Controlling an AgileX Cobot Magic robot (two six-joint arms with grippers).
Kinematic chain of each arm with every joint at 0, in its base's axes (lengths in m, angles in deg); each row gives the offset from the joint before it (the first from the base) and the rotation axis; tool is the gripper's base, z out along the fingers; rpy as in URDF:
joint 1: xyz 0 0 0.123 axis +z
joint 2: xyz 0 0 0 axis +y
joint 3: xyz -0.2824 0 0.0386 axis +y
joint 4: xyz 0.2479 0 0.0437 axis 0.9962 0 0.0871
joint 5: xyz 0 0 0 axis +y
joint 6: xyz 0.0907 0 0.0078 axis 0.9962 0 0.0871
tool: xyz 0 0 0 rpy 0 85 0
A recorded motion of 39 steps. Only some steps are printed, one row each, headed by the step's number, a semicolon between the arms.
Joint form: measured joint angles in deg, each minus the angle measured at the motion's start. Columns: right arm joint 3, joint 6, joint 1, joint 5, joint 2, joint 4; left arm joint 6, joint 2, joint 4, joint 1, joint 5, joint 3.
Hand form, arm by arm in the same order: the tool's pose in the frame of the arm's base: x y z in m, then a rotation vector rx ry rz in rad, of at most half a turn. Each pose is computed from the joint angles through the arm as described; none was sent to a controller.
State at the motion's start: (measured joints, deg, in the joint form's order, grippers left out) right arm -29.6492 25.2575 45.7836 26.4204 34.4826 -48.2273; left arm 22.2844 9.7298 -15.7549 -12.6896 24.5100 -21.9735
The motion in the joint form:
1: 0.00 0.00 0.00 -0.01 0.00 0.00; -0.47 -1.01 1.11 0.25 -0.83 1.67
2: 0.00 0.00 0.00 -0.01 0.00 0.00; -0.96 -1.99 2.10 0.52 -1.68 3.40
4: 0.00 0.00 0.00 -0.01 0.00 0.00; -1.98 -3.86 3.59 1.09 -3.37 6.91
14: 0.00 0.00 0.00 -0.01 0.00 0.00; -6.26 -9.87 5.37 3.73 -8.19 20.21
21: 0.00 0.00 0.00 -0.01 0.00 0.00; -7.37 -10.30 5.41 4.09 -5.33 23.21
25: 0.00 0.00 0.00 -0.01 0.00 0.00; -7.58 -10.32 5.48 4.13 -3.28 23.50
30: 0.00 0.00 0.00 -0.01 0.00 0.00; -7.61 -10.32 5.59 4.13 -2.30 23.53
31: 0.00 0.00 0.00 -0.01 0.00 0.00; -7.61 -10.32 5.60 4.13 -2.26 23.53
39: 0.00 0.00 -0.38 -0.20 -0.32 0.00; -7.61 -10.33 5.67 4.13 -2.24 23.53
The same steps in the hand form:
1: 0.1063 0.0658 0.3105 -0.8120 1.6833 -0.0065; 0.0476 -0.0200 0.2863 0.3789 1.6408 -0.1392
2: 0.1063 0.0658 0.3105 -0.8120 1.6833 -0.0065; 0.0478 -0.0189 0.2785 0.3726 1.6420 -0.1227
4: 0.1063 0.0658 0.3105 -0.8120 1.6833 -0.0065; 0.0485 -0.0170 0.2626 0.3565 1.6470 -0.0990
14: 0.1063 0.0658 0.3105 -0.8120 1.6833 -0.0065; 0.0522 -0.0129 0.1982 0.2631 1.7111 -0.0813
21: 0.1063 0.0658 0.3105 -0.8120 1.6833 -0.0065; 0.0521 -0.0133 0.1766 0.2596 1.8069 -0.0966
25: 0.1063 0.0658 0.3105 -0.8120 1.6833 -0.0065; 0.0512 -0.0137 0.1719 0.2664 1.8465 -0.1019
30: 0.1063 0.0658 0.3105 -0.8120 1.6833 -0.0065; 0.0507 -0.0138 0.1702 0.2718 1.8634 -0.1024
31: 0.1063 0.0658 0.3105 -0.8120 1.6833 -0.0065; 0.0507 -0.0138 0.1702 0.2721 1.8640 -0.1024
39: 0.1060 0.0646 0.3114 -0.8036 1.6792 -0.0070; 0.0507 -0.0138 0.1701 0.2729 1.8641 -0.1012

